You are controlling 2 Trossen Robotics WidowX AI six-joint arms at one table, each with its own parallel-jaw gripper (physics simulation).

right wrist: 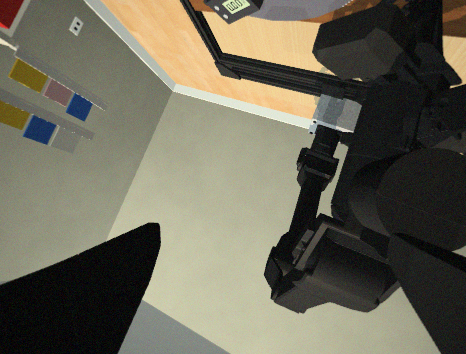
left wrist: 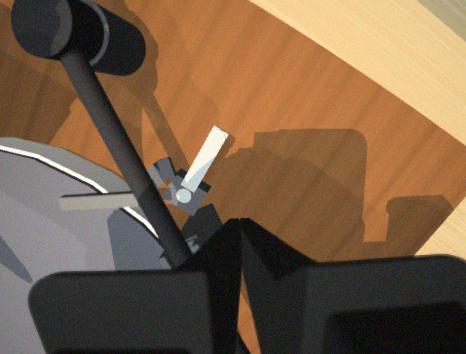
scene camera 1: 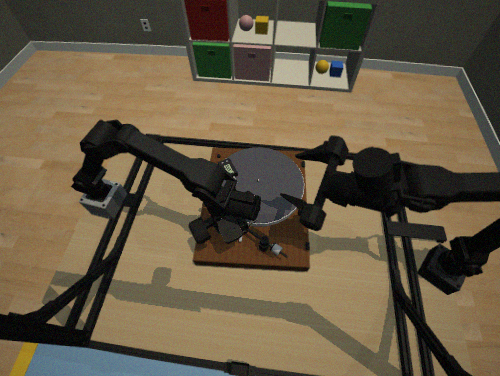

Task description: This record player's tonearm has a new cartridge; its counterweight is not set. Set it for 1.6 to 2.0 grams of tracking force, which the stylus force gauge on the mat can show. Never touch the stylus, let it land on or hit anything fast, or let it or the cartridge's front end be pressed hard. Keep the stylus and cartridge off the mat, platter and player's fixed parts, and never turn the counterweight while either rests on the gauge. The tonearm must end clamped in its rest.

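Seen in the pictures: left gripper, fingertip midpoint: (left wrist: 239, 228); right gripper, fingertip midpoint: (right wrist: 273, 238) (scene camera 1: 288, 175); left arm's base at its link origin: (right wrist: 329, 132) (scene camera 1: 99, 192); right arm's base at its link origin: (scene camera 1: 449, 265).
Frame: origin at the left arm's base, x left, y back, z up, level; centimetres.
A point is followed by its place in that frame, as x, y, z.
Observation:
The record player's wooden base (scene camera 1: 250, 259) {-8.3, -53.2, -2.6} (left wrist: 310, 100) {-8.3, -46.8, -2.6} bears the grey platter (scene camera 1: 270, 170) {22.1, -52.2, 0.0}. The tonearm's dark tube (scene camera 1: 256, 234) {-2.6, -53.5, 2.8} (left wrist: 112, 125) {-2.4, -52.1, 2.7} runs from the pivot (scene camera 1: 263, 243) {-4.8, -56.0, 3.1} (left wrist: 80, 35) {-4.1, -54.9, 2.7}; the silvery counterweight (scene camera 1: 276, 249) {-5.8, -59.8, 3.6} is behind the pivot. In the left wrist view, the tube passes beside the grey rest (left wrist: 195, 200) {-0.5, -47.7, -1.4} with its white lever (left wrist: 206, 155) {-2.9, -48.8, -1.0}. My left gripper (left wrist: 239, 228) {-2.3, -45.8, 1.8} is shut and empty; its finger hides the tube's front end, so contact is unclear. The gauge (scene camera 1: 228, 168) {18.0, -38.9, 2.1} (right wrist: 232, 7) {18.4, -38.3, 2.1} has a lit display. My right gripper (scene camera 1: 292, 175) {2.9, -59.0, 26.1} is open beside the platter.
A pale bar (left wrist: 97, 200) {1.1, -51.1, 1.8} crosses the platter's edge in the left wrist view. Black frame rails (scene camera 1: 135, 195) {4.8, -8.2, -6.6} (right wrist: 280, 72) {15.4, -8.1, -7.2} surround the player. A shelf unit with coloured bins (scene camera 1: 192, 62) stands at the back. The left arm (scene camera 1: 175, 162) {-3.4, -36.6, 31.5} reaches over the player's left side.

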